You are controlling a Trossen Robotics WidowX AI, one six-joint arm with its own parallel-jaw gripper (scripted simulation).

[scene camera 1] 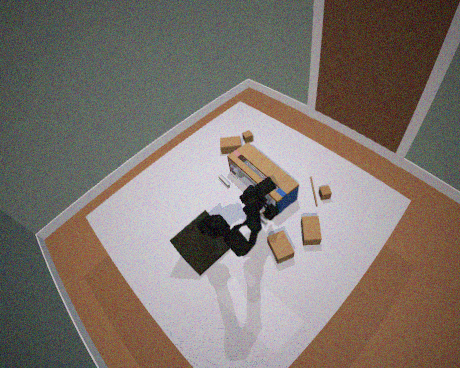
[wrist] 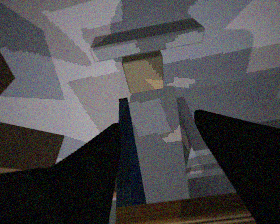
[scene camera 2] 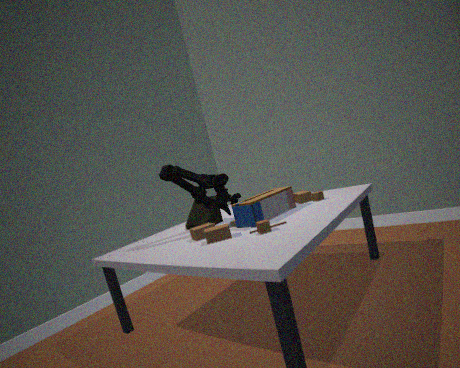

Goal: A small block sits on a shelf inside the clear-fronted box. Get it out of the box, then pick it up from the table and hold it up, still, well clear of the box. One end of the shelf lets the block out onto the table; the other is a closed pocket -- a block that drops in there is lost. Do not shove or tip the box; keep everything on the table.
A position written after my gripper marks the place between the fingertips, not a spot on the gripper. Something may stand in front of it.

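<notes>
My gripper [wrist: 156,122] in sight, small tan block [wrist: 144,72] too.
</notes>
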